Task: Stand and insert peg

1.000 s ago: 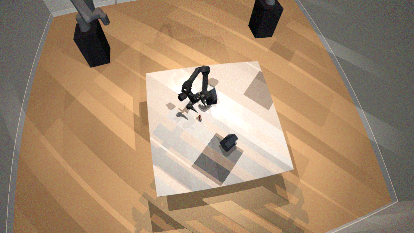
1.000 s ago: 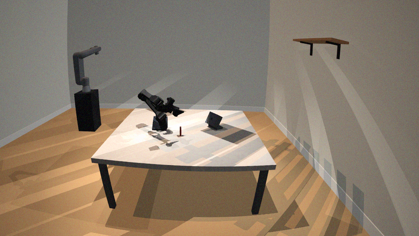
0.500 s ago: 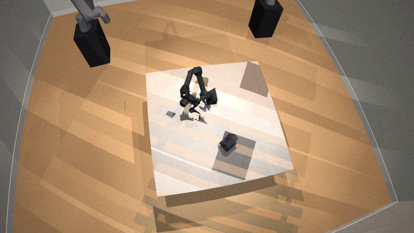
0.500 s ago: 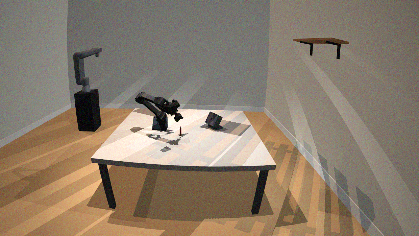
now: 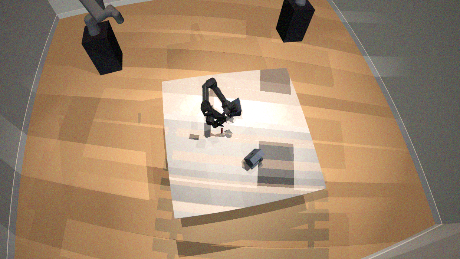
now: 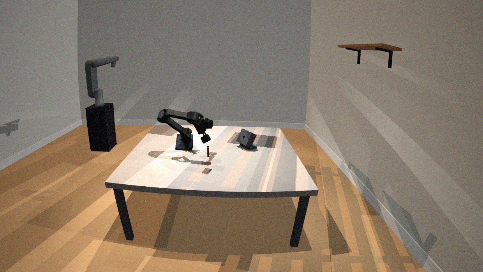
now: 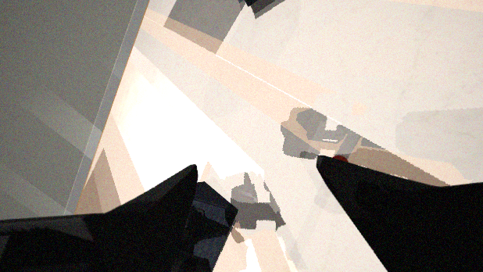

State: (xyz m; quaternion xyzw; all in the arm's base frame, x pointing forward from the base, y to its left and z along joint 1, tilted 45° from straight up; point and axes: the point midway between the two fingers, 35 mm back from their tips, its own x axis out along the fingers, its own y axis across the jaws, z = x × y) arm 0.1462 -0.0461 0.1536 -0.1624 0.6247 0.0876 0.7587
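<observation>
Now: gripper tip 8 cm above the red peg, 5 cm to the left of it and 2 cm short of it. Round my gripper tip: sloped panel: 32 cm ahead, 15 cm to the left, 6 cm below.
</observation>
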